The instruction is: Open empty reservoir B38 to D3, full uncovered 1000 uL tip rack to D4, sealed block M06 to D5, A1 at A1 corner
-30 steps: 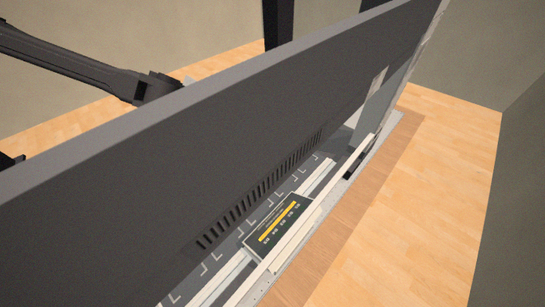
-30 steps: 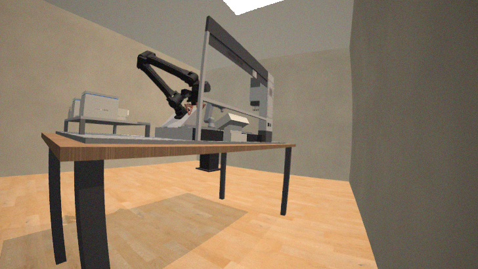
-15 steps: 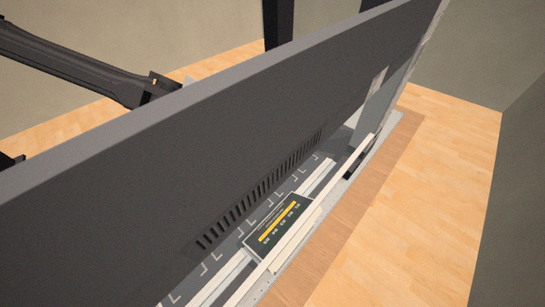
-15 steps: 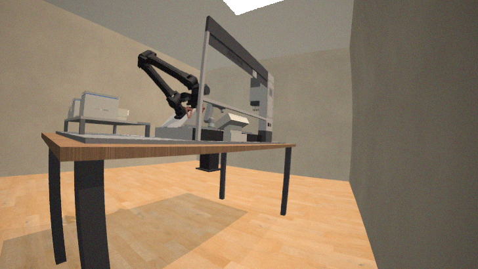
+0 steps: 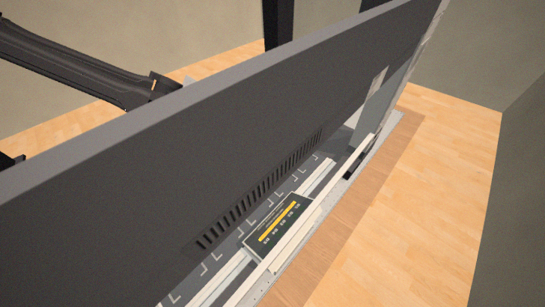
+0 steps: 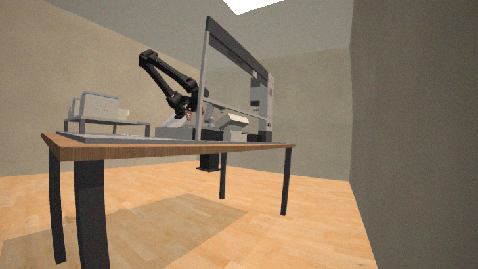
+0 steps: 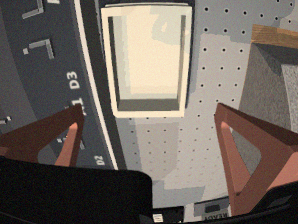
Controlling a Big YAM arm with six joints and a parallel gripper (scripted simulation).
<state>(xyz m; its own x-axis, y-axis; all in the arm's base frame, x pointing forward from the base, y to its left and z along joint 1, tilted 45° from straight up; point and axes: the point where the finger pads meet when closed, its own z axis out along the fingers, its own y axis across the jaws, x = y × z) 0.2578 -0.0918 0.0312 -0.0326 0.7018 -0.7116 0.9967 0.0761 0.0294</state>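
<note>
Right now my hand is 10 cm above the cream one-well reservoir. Round my hand: shelf label 9 cm behind, 36 cm to the right, 12 cm below; regrip nest rg 12 cm below; rg label 11 cm below.
</note>
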